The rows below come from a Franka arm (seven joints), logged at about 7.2 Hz.
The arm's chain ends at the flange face. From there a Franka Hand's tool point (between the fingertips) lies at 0.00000 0.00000 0.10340 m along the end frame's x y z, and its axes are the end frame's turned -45 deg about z.
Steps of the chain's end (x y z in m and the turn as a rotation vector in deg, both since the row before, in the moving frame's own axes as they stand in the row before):
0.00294 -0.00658 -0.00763 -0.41 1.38 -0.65
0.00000 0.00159 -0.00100 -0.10 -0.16 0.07
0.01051 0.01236 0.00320 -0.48 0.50 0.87
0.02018 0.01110 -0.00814 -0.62 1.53 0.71
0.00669 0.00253 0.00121 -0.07 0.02 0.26
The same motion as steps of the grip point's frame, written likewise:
0.00798 -0.00030 -0.00766 -1.27 0.69 -0.65
-0.00146 0.00105 -0.00100 0.04 -0.18 0.07
-0.00129 0.01742 0.00319 -0.69 0.01 0.87
0.00756 0.02487 -0.00818 -1.52 0.64 0.71
0.00288 0.00663 0.00121 -0.06 -0.04 0.26

